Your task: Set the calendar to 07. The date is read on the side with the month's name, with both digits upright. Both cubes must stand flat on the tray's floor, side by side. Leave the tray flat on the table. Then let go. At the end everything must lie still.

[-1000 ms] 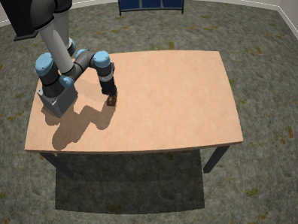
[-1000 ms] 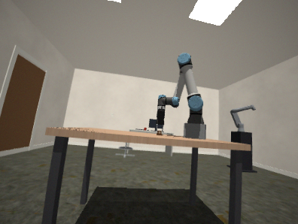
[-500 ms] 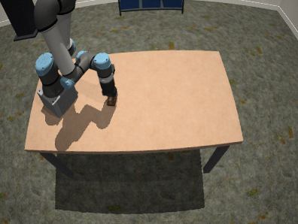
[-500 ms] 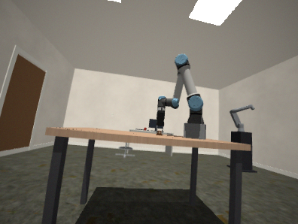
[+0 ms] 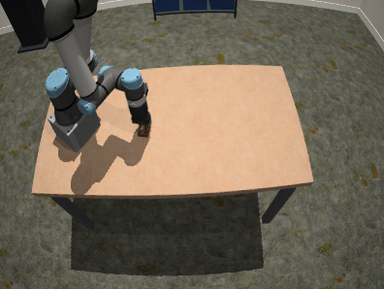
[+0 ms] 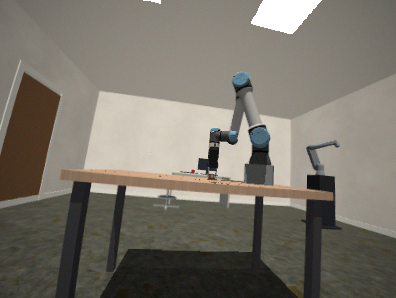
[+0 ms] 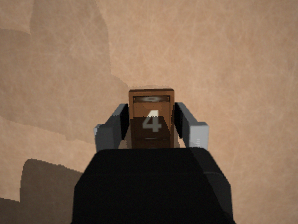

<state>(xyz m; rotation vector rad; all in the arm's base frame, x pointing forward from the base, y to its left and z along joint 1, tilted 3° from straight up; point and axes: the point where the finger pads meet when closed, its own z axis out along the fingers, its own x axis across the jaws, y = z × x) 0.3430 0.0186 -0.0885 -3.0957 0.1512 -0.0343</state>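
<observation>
Right now my hand is 20 mm to the left of the brown calendar tray and 30 mm above it.
</observation>
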